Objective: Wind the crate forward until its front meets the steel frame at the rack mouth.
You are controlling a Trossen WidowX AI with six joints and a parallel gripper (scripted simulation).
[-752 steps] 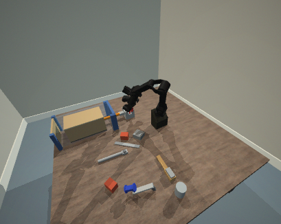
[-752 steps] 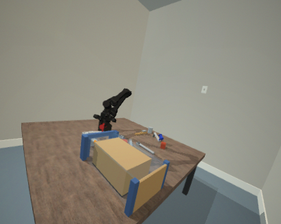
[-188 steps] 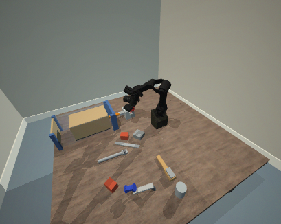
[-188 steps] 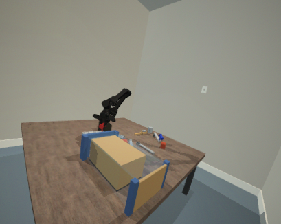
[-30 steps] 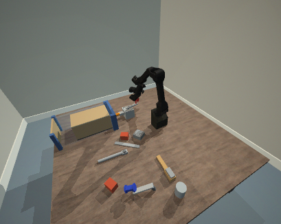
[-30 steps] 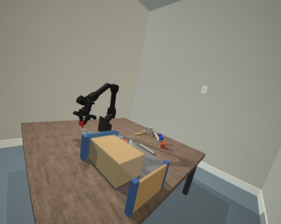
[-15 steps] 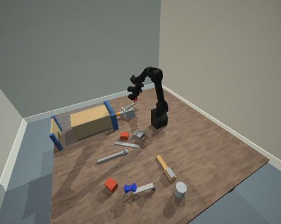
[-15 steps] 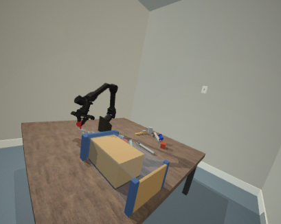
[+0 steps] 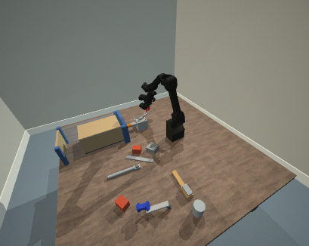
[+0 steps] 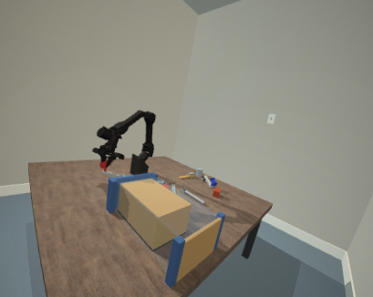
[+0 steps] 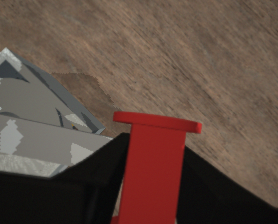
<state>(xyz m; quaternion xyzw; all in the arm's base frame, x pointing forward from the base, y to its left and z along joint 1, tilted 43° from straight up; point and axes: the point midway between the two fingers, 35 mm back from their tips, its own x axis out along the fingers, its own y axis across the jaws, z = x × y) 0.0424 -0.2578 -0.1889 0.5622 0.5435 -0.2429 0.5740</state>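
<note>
My gripper tip is now 30 mm to the right of the red-gripped winch handle, 30 mm short of it and 30 mm above it. Also, from my gripper tip: blue frame 240 mm ahead, 30 mm to the left, 20 mm below; then red handle knob 10 mm to the left, 10 mm behind; then grey winch 100 mm below, 70 mm ahead, 50 mm to the left.
</note>
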